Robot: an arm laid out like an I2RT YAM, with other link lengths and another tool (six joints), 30 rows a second.
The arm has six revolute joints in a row. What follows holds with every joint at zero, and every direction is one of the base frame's.
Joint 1 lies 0.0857 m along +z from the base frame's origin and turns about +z.
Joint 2 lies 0.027 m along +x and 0.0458 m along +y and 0.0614 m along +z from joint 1 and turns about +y.
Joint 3 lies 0.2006 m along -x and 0.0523 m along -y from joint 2 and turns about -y.
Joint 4 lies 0.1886 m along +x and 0.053 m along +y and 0.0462 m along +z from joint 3 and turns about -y.
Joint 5 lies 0.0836 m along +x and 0.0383 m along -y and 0.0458 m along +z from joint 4 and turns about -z.
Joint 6 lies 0.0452 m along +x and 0.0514 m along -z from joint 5 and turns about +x.
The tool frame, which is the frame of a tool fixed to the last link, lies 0.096 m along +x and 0.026 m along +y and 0.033 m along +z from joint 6; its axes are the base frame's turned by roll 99.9, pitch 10.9 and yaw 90 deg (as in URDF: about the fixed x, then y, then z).
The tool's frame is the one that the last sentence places.
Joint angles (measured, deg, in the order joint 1, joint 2, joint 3, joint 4, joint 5, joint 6), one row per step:
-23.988 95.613 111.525 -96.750 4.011 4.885
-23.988 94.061 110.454 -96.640 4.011 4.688
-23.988 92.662 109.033 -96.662 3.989 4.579
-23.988 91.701 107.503 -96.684 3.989 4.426
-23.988 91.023 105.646 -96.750 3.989 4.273
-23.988 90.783 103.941 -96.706 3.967 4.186
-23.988 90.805 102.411 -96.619 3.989 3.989
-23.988 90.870 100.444 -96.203 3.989 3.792
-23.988 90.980 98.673 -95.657 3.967 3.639
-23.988 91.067 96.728 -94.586 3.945 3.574
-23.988 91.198 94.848 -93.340 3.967 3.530
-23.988 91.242 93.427 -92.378 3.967 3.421
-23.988 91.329 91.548 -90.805 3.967 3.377
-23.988 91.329 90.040 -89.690 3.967 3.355
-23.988 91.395 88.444 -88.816 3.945 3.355
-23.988 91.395 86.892 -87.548 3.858 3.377
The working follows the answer.
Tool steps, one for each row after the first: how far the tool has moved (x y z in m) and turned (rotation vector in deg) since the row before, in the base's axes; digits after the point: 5 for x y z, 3 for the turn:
-0.00366 0.00176 0.00253 -0.264 -0.514 0.194
-0.00458 0.00217 0.00016 0.024 0.046 0.111
-0.00427 0.00200 -0.00224 0.222 0.560 0.151
-0.00477 0.00222 -0.00481 0.490 1.156 0.151
-0.00365 0.00174 -0.00581 0.590 1.299 0.089
-0.00305 0.00143 -0.00606 0.563 1.368 0.193
-0.00298 0.00146 -0.00757 0.649 1.495 0.196
-0.00221 0.00114 -0.00683 0.561 1.223 0.154
-0.00096 0.00053 -0.00704 0.411 0.874 0.065
-0.00040 0.00015 -0.00691 0.292 0.711 0.044
-0.00039 0.00024 -0.00502 0.207 0.466 0.109
0.00043 -0.00016 -0.00663 0.161 0.362 0.044
-0.00035 0.00017 -0.00515 0.161 0.360 0.022
-0.00158 0.00076 -0.00584 0.340 0.711 -0.001
-0.00010 0.00027 -0.00526 0.194 0.223 -0.025

Tool pose at each row, in the base's axes (x y z in m, rotation vector in deg; rounded; the steps above come from the unrounded poses):
0.26491 -0.09450 0.22439 144.620 103.693 -7.247
0.26125 -0.09274 0.22692 144.058 103.611 -6.813
0.25667 -0.09057 0.22708 143.988 103.777 -6.846
0.25240 -0.08857 0.22484 144.217 104.281 -7.364
0.24763 -0.08634 0.22003 144.857 105.140 -8.419
0.24398 -0.08460 0.21423 -144.984 -105.527 9.538
0.24094 -0.08317 0.20816 -143.685 -105.077 10.677
0.23796 -0.08172 0.20059 -142.253 -104.542 11.868
0.23575 -0.08058 0.19376 -141.066 -104.078 12.801
0.23479 -0.08004 0.18672 -140.247 -103.683 13.446
0.23439 -0.07990 0.17981 -139.617 -103.362 14.006
0.23401 -0.07966 0.17479 -139.124 -103.245 14.362
0.23443 -0.07982 0.16816 -138.776 -103.104 14.633
0.23408 -0.07964 0.16301 -138.447 -102.934 14.900
0.23250 -0.07888 0.15717 -137.819 -102.537 15.397
0.23240 -0.07862 0.15191 -137.583 -102.356 15.466

